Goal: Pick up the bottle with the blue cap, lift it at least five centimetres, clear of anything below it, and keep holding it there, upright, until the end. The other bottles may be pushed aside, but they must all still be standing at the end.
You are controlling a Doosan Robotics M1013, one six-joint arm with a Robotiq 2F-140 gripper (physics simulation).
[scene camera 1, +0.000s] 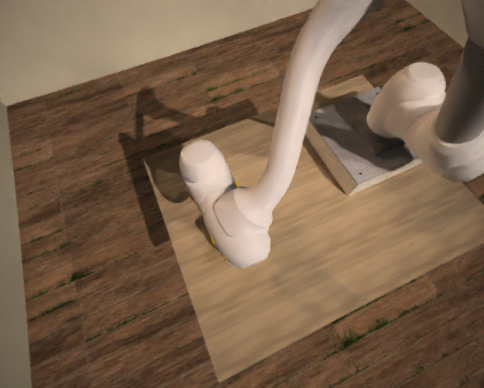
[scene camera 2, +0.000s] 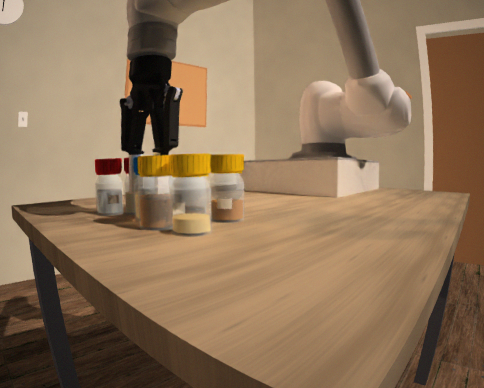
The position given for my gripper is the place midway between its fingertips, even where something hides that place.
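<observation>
A yellow-capped bottle (scene camera 2: 227, 186) is in view, and so is another yellow-capped bottle (scene camera 2: 154, 188). My gripper (scene camera 2: 148, 192) is in view as well.
</observation>
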